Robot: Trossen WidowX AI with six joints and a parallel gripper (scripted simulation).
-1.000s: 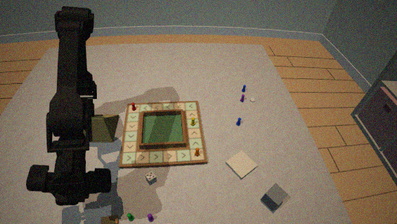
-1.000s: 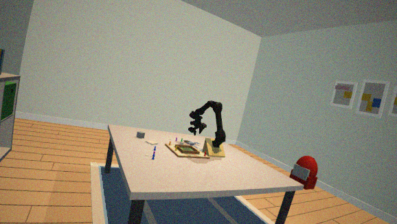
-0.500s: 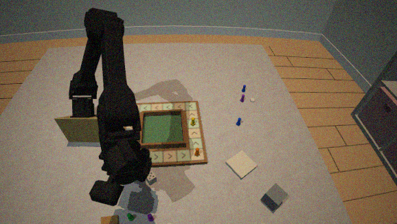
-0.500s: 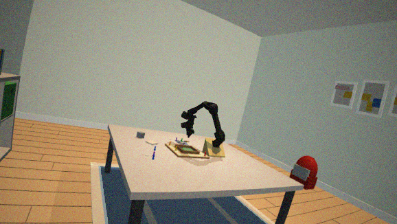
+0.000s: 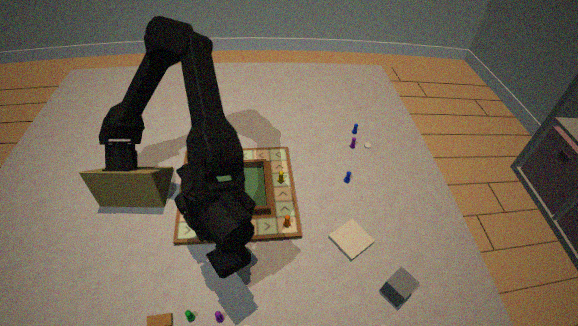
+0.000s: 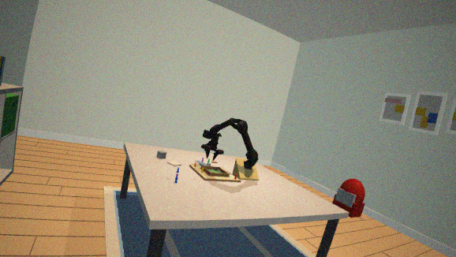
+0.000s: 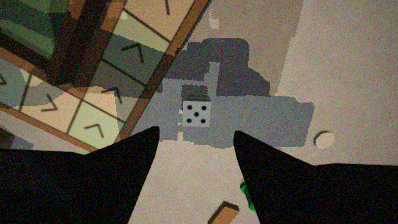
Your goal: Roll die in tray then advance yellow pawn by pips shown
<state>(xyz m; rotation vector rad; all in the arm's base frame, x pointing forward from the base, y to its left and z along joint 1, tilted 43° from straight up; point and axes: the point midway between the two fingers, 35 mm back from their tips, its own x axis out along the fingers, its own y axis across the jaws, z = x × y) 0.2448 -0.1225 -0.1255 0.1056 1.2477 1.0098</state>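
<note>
Now: the white die 4 cm below my gripper tip. The rest, counted from my gripper tip: green pawn (12 cm to the right, 4 cm below, 4 cm behind); small brown block (13 cm to the right, 10 cm behind, 5 cm below); orange pawn (15 cm ahead, 9 cm to the left, 3 cm below).
</note>
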